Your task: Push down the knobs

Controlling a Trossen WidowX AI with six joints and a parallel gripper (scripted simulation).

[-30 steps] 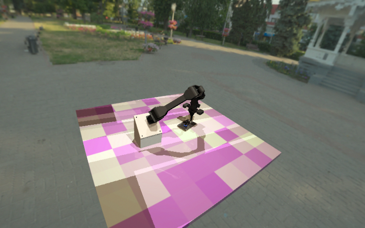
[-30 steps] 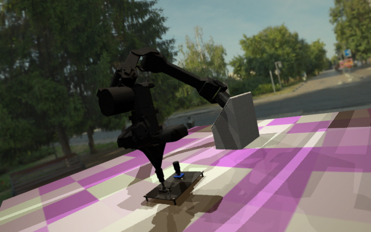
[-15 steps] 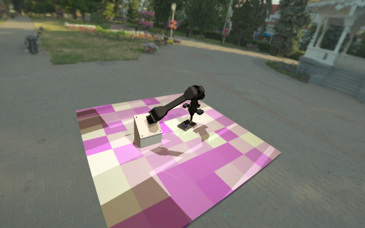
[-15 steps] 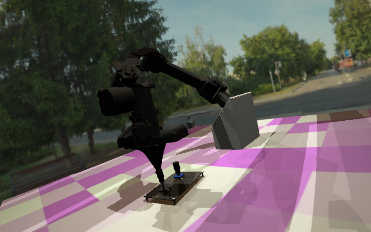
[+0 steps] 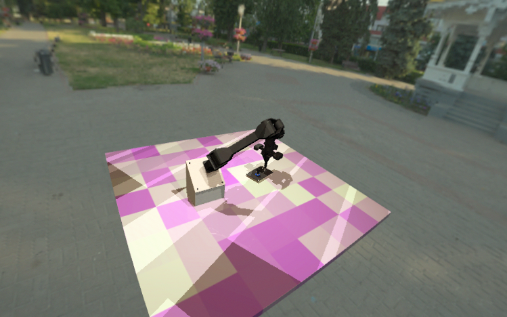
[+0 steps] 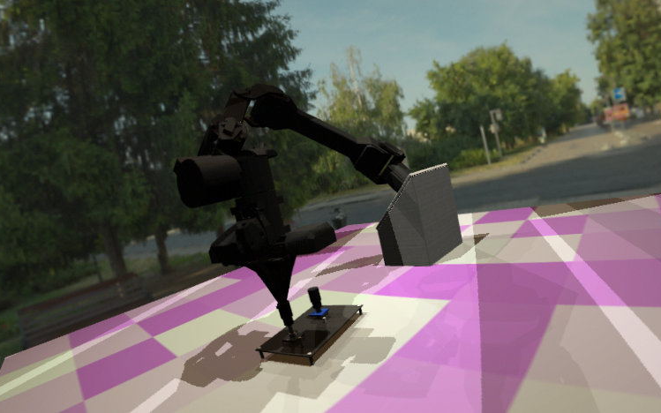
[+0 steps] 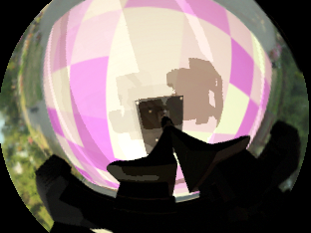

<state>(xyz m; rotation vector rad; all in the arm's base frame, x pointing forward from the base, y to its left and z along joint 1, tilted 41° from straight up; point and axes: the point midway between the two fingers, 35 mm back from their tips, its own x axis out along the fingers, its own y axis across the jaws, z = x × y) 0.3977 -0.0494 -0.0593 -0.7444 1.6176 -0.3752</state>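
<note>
Now: the grey potentiometer 3 cm below my gripper tip.
</note>
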